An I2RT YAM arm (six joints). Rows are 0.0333 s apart.
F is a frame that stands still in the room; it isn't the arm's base.
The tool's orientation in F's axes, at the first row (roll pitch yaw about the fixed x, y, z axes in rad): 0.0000 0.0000 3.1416
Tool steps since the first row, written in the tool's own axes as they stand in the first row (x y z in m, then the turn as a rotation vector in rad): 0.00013 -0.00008 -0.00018 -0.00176 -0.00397 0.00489; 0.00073 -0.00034 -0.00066 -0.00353 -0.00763 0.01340; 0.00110 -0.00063 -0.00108 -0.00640 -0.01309 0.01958; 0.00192 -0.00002 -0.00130 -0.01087 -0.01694 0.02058; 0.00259 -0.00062 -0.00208 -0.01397 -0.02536 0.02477; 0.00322 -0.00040 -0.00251 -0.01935 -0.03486 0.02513; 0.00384 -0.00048 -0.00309 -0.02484 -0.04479 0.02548; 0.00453 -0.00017 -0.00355 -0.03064 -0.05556 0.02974; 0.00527 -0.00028 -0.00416 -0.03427 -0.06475 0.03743; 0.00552 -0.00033 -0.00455 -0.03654 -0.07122 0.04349; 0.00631 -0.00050 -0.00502 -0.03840 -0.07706 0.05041
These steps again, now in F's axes. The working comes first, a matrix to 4 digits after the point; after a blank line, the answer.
The tool's axes in the first row as the columns of a matrix, in F's axes (used below as rounded here):
-1.0000 0.0000 0.0000
0.0000 -1.0000 0.0000
0.0000 0.0000 1.0000

-0.00013 0.00008 -0.00018 0.00176 0.00397 0.00489; -0.00073 0.00034 -0.00066 0.00353 0.00763 0.01340; -0.00110 0.00063 -0.00108 0.00640 0.01309 0.01958; -0.00192 0.00002 -0.00130 0.01087 0.01694 0.02058; -0.00259 0.00062 -0.00208 0.01397 0.02536 0.02477; -0.00322 0.00040 -0.00251 0.01935 0.03486 0.02513; -0.00384 0.00048 -0.00309 0.02484 0.04479 0.02548; -0.00453 0.00017 -0.00355 0.03064 0.05556 0.02974; -0.00527 0.00028 -0.00416 0.03427 0.06475 0.03743; -0.00552 0.00033 -0.00455 0.03654 0.07122 0.04349; -0.00631 0.00050 -0.00502 0.03840 0.07706 0.05041
